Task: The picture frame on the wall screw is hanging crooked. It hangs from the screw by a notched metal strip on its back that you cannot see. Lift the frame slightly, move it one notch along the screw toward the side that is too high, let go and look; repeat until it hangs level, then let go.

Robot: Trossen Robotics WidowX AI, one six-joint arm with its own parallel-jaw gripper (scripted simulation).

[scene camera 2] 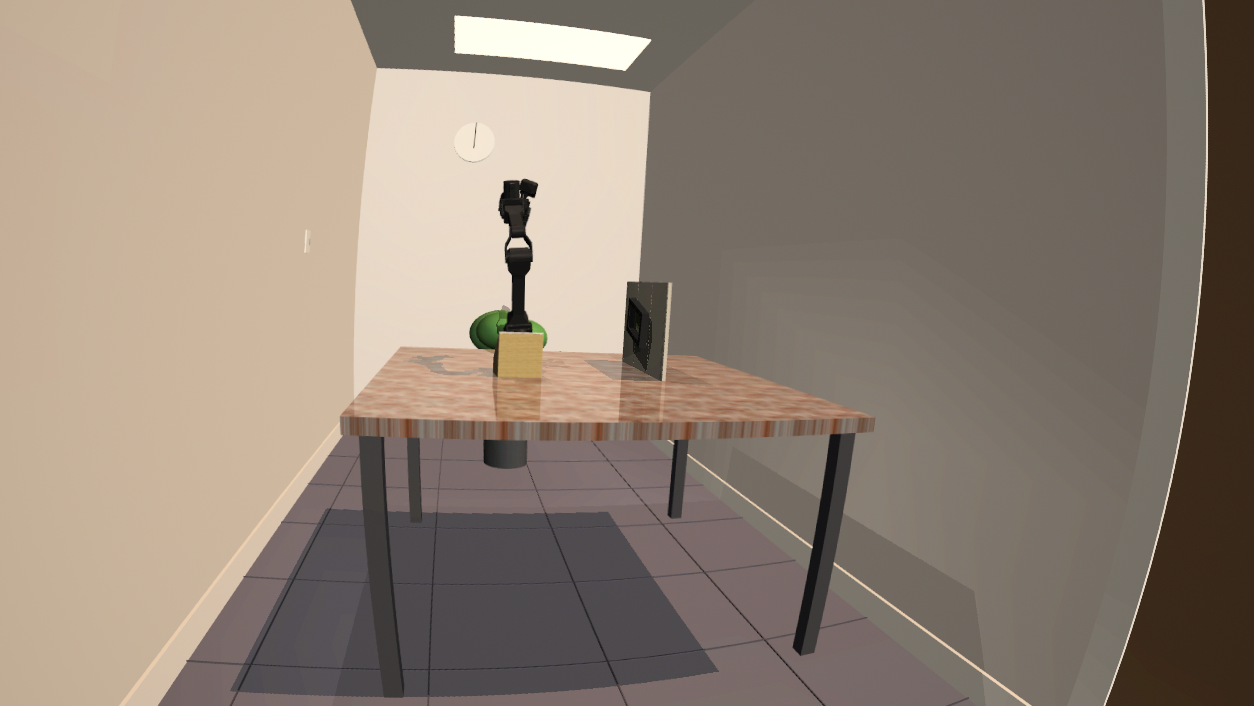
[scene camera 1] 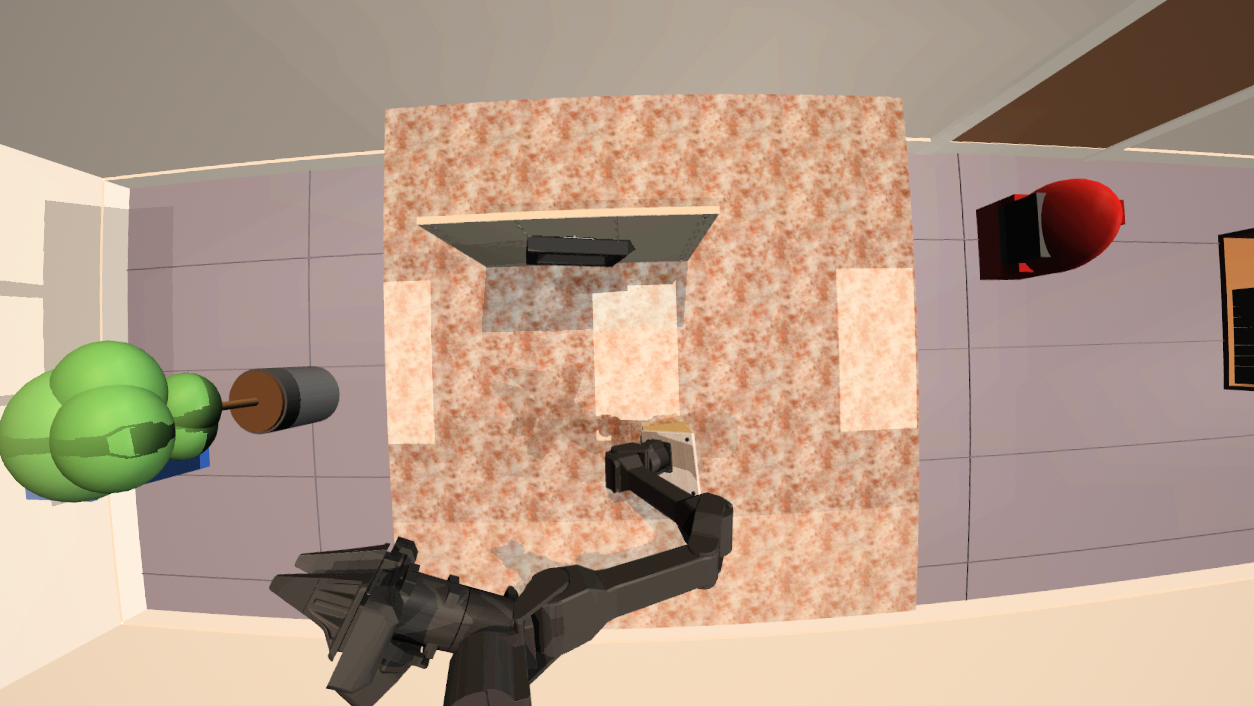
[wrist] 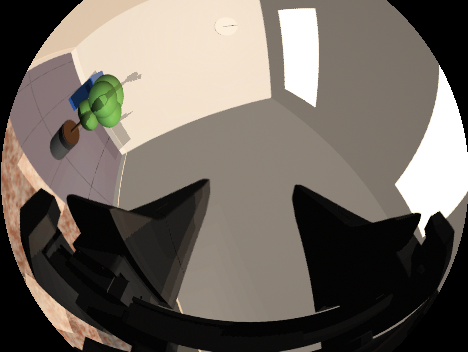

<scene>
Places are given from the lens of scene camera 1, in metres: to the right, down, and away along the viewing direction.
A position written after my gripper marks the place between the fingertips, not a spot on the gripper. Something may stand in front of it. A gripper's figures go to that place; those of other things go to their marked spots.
my gripper [scene camera 1: 285, 569]: -0.30, 0.19, 0.31
picture frame [scene camera 1: 575, 251]: -0.09, -0.18, 0.67
wall panel [scene camera 1: 672, 234]: 0.08, -0.21, 0.69
</scene>
